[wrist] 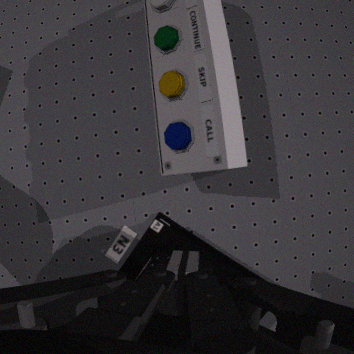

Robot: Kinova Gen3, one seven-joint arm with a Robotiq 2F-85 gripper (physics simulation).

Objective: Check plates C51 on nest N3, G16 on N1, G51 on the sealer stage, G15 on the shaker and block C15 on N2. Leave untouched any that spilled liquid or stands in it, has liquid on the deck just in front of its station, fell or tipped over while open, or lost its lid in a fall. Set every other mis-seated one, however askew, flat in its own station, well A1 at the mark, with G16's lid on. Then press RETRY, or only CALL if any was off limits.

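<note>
My gripper (185,267) is shut and empty, its fingertips over the black station beside the N3 label (121,244). The far corner of the black nest (172,227), with a small white A1 tag, shows beyond the fingers. The fingers and gripper body hide most of it, so how plate C51 sits there cannot be told. The blue CALL button (178,136) is nearest on the pale button panel (195,162), which stands beyond the fingertips. The other named plates, the block and the RETRY label do not show in the wrist view.
The yellow SKIP button (172,84) and green CONTINUE button (166,38) follow along the panel, with a pale button (162,4) cut off at the top edge. The deck (95,150) is grey and perforated, with broad dark shadows across it.
</note>
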